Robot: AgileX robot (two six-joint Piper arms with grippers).
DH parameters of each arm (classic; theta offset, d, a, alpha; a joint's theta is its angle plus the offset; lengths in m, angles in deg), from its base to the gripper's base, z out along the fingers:
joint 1: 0 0.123 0 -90
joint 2: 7.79 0 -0.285 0
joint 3: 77.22 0 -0.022 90
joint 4: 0 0.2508 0 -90
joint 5: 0 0 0.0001 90
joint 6: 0 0.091 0 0
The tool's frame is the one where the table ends.
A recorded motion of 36 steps. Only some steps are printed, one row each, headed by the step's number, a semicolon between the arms.
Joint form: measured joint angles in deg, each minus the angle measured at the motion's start. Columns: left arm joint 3, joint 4, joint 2, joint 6, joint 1, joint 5; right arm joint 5, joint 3, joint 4, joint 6, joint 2, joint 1.
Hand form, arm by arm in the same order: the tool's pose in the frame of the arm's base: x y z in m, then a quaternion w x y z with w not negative. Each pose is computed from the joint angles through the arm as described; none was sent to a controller.
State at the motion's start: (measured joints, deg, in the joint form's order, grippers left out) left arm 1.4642 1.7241 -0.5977 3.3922 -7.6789 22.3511; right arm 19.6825 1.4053 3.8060 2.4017 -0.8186 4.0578
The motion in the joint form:
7: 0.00 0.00 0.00 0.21 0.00 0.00; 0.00 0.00 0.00 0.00 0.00 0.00
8: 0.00 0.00 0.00 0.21 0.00 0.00; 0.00 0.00 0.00 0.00 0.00 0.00
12: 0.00 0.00 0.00 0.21 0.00 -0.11; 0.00 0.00 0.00 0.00 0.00 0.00
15: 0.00 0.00 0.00 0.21 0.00 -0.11; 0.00 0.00 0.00 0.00 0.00 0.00
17: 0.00 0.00 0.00 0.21 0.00 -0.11; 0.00 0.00 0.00 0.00 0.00 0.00
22: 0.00 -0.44 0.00 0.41 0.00 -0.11; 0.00 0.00 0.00 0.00 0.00 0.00
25: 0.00 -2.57 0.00 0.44 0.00 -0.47; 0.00 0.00 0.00 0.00 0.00 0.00
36: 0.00 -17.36 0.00 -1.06 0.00 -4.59; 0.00 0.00 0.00 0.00 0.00 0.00
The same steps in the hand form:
7: 0.0519 -0.0059 0.1701 0.58620 0.08750 0.80539 -0.00806; 0.0530 0.0058 0.1748 0.60396 0.00658 0.79457 0.06199
8: 0.0519 -0.0059 0.1701 0.58620 0.08750 0.80539 -0.00806; 0.0530 0.0058 0.1748 0.60396 0.00658 0.79457 0.06199
12: 0.0519 -0.0060 0.1703 0.58697 0.08746 0.80483 -0.00810; 0.0530 0.0058 0.1748 0.60396 0.00658 0.79457 0.06199
15: 0.0519 -0.0060 0.1703 0.58697 0.08746 0.80483 -0.00810; 0.0530 0.0058 0.1748 0.60396 0.00658 0.79457 0.06199
17: 0.0519 -0.0060 0.1703 0.58697 0.08746 0.80483 -0.00810; 0.0530 0.0058 0.1748 0.60396 0.00658 0.79457 0.06199
22: 0.0519 -0.0062 0.1703 0.58690 0.08685 0.80492 -0.01034; 0.0530 0.0058 0.1748 0.60396 0.00658 0.79457 0.06199
25: 0.0519 -0.0075 0.1708 0.58894 0.07711 0.80407 -0.02604; 0.0530 0.0058 0.1748 0.60396 0.00658 0.79457 0.06199
36: 0.0527 -0.0147 0.1781 0.60648 -0.00794 0.78243 -0.14114; 0.0530 0.0058 0.1748 0.60396 0.00658 0.79457 0.06199

